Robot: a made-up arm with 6 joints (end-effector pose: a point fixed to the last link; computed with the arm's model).
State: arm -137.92 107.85 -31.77 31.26 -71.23 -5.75
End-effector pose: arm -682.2 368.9 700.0 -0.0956 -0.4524 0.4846 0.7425
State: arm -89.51 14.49 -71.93 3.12 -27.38 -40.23
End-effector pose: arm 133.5 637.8 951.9 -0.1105 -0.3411 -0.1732 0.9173
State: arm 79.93 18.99 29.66 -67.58 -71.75 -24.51
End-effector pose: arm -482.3 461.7 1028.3 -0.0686 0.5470 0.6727 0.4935
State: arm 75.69 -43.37 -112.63 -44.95 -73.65 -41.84
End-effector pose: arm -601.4 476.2 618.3 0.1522 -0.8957 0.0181 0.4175
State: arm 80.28 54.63 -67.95 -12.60 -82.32 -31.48
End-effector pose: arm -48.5 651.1 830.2 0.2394 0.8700 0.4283 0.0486
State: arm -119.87 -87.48 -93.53 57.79 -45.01 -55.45
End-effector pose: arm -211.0 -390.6 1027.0 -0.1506 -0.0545 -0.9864 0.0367
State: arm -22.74 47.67 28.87 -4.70 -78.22 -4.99
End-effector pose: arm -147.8 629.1 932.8 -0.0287 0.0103 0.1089 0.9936
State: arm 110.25 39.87 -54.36 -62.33 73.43 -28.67
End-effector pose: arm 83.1 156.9 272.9 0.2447 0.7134 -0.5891 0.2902
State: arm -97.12 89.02 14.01 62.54 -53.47 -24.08
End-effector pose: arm -457.8 -191.7 1036.7 0.7107 -0.4036 0.2104 0.5363
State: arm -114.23 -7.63 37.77 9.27 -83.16 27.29
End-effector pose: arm -30.5 607.8 1005.1 -0.0524 -0.4716 -0.3799 0.7940
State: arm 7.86 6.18 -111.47 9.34 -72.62 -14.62
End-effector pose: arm -390.9 432.6 212.4 -0.3353 0.9332 -0.0550 0.1168
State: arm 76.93 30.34 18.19 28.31 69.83 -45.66
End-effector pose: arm 60.2 316.6 1055.3 0.0844 -0.5125 -0.5615 0.6441
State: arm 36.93 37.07 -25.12 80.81 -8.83 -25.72
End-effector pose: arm 430.4 152.3 712.9 -0.1179 0.0187 -0.6116 0.7821
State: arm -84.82 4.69 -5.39 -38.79 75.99 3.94
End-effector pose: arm -569.7 312.8 664.1 0.2359 -0.6754 0.4196 0.5587
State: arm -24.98 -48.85 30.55 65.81 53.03 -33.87
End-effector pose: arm -375.9 542.9 483.3 0.1714 -0.9733 0.1344 0.0721
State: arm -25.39 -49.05 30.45 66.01 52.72 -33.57
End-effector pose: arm -373.9 544.2 482.5 0.1681 -0.9738 0.1349 0.0726
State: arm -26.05 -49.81 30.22 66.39 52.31 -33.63
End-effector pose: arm -367.2 546.4 477.9 0.1615 -0.9748 0.1380 0.0686
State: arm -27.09 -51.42 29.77 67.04 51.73 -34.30
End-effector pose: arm -353.0 550.0 467.8 0.1495 -0.9764 0.1449 0.0574
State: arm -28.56 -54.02 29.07 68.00 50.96 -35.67
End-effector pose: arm -329.5 554.3 451.7 0.1315 -0.9782 0.1562 0.0376
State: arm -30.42 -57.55 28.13 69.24 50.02 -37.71
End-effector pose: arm -296.0 558.1 430.8 0.1076 -0.9792 0.1719 0.0093
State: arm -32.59 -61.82 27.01 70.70 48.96 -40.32
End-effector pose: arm -253.5 559.6 407.6 -0.0794 0.9779 -0.1913 0.0268
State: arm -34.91 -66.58 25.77 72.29 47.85 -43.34
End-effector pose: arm -203.9 557.4 384.9 -0.0489 0.9733 -0.2135 0.0685
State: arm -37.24 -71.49 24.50 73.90 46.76 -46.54
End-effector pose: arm -150.9 550.8 365.4 -0.0183 0.9648 -0.2371 0.1126
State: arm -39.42 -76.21 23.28 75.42 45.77 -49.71
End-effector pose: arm -98.8 540.4 350.9 0.0099 0.9527 -0.2606 0.1558
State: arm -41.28 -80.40 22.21 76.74 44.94 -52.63
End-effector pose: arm -52.2 527.7 341.7 0.0337 0.9388 -0.2822 0.1945
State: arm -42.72 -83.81 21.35 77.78 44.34 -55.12
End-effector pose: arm -14.6 515.0 336.5 0.0516 0.9251 -0.3006 0.2262
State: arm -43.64 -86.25 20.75 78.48 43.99 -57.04
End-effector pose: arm 11.6 504.4 334.0 0.0630 0.9138 -0.3146 0.2490
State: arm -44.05 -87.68 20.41 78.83 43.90 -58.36
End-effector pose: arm 26.5 497.3 332.4 0.0681 0.9064 -0.3238 0.2628
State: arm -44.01 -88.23 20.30 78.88 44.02 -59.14
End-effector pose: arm 31.3 493.6 331.0 0.0680 0.9029 -0.3286 0.2687
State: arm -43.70 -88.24 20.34 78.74 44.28 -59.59
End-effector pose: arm 30.1 492.3 329.5 0.0646 0.9020 -0.3306 0.2698
